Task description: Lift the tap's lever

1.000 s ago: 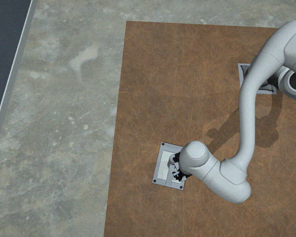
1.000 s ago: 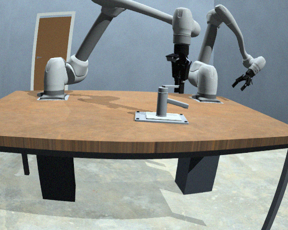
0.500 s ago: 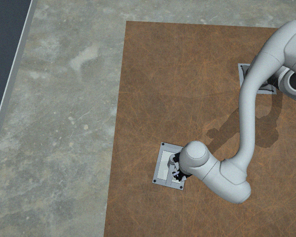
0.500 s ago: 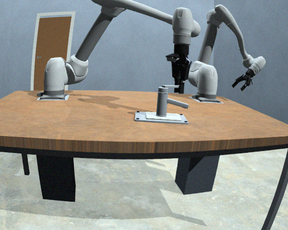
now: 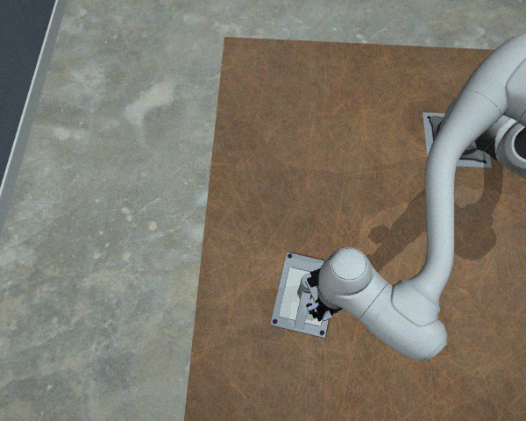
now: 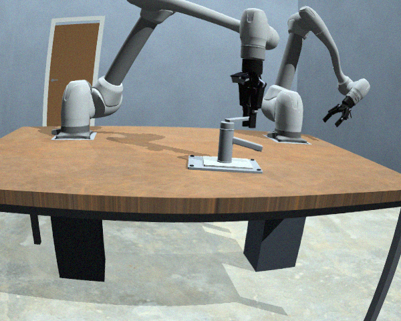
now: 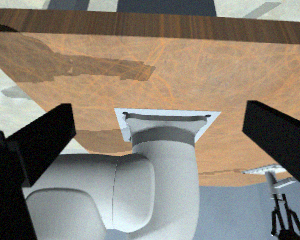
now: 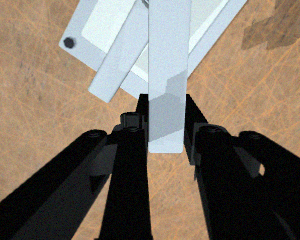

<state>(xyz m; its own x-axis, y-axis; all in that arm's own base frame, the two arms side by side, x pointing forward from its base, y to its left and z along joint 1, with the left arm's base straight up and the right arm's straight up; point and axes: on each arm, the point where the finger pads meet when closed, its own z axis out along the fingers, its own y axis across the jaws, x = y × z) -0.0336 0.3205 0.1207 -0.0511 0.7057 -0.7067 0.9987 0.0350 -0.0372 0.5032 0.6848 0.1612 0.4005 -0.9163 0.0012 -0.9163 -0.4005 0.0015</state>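
Note:
My right hand is 1 cm short of the flat lever and 4 cm to the left of it. Also, from my right hand: grey tap (3 cm ahead, 7 cm to the right, 5 cm below); bolted plate (3 cm ahead, 9 cm to the right, 15 cm below).

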